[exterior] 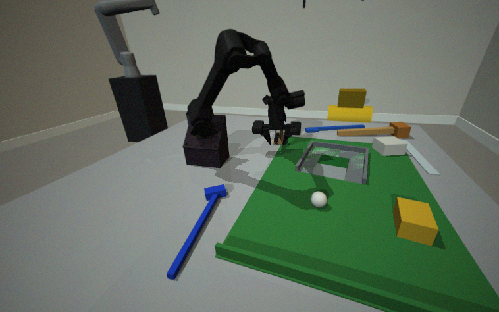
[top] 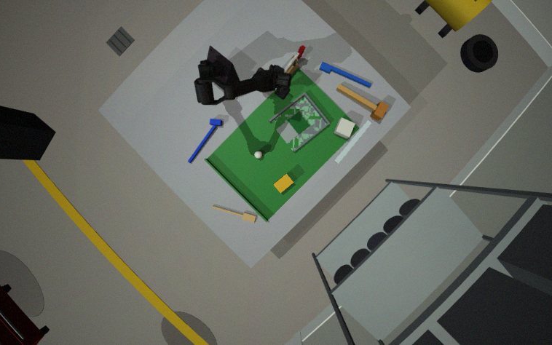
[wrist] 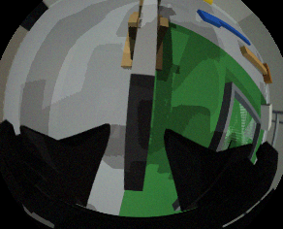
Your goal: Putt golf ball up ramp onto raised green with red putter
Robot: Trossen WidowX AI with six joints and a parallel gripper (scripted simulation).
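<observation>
The red putter lies 11 cm to the left of my gripper tip and 3 cm above it. Also, from my gripper tip: green mat 22 cm to the right, 21 cm ahead, 3 cm below; then white golf ball 35 cm to the right, 14 cm ahead, 1 cm below; then white block 43 cm ahead, 4 cm to the left, 1 cm below.
</observation>
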